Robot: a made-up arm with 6 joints.
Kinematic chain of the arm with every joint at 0, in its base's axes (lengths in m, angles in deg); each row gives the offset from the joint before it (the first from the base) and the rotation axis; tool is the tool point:
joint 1: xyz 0 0 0.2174 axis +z
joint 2: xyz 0 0.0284 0 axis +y
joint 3: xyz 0 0 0.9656 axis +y
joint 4: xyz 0 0 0.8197 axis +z
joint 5: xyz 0 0 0 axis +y
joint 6: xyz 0 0 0.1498 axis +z
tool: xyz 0 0 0
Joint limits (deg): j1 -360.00..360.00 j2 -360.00..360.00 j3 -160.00..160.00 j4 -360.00..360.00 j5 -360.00..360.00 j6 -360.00..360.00
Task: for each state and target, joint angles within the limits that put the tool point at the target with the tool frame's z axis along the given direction. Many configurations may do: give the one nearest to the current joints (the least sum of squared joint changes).
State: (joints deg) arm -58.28 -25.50 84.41 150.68 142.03 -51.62
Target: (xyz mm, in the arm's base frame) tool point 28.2 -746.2 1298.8 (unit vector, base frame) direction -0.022 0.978 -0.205
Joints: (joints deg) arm -89.80 5.18 74.25 139.76 181.65 -51.62
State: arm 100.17 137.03 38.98 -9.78 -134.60 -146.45
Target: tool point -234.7 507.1 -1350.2 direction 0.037 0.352 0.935
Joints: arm 114.70 160.68 5.66 19.28 -146.81 -146.45
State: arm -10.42 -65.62 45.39 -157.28 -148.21 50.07
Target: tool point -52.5 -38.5 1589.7 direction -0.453 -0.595 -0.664
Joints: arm 40.66 -29.61 69.14 -132.16 -192.17 50.07
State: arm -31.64 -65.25 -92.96 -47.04 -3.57 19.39
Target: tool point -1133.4 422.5 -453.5 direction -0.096 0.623 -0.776
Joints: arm -15.00 -76.07 -87.72 -92.69 -35.29 19.39
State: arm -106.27 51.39 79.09 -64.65 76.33 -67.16
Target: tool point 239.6 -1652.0 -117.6 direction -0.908 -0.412 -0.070
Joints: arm -77.70 81.88 42.33 -93.51 77.73 -67.16
